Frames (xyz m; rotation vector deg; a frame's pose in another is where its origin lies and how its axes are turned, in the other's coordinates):
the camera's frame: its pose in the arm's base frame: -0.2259 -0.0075 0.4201 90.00 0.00 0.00
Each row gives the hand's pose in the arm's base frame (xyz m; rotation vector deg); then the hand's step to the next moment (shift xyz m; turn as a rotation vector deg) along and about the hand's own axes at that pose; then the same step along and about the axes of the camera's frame.
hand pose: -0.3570 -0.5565 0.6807 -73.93 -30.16 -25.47
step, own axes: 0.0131 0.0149 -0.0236 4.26 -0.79 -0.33
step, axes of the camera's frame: 0.0220 -0.0083 0.0199 2.99 3.10 0.58
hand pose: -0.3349 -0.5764 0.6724 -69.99 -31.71 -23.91
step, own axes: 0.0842 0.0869 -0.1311 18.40 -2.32 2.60
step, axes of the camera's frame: 0.1401 -0.0465 0.1002 12.87 13.50 -1.67
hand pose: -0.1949 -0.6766 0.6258 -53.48 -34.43 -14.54
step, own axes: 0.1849 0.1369 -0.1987 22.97 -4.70 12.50
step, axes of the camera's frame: 0.2859 -0.0732 0.0729 11.79 22.22 -8.56
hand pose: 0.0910 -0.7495 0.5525 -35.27 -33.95 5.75
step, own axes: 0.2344 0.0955 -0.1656 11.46 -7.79 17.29
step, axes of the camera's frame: 0.2938 -0.0477 -0.0538 -0.66 21.45 -5.51
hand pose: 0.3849 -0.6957 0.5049 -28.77 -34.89 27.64
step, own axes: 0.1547 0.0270 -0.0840 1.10 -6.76 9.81
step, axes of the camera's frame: 0.1575 -0.0112 -0.0824 -3.62 11.28 1.71
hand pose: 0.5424 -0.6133 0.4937 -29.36 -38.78 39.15
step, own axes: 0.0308 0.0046 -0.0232 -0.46 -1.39 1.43
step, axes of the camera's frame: 0.0325 -0.0064 -0.0202 -0.73 1.65 0.96
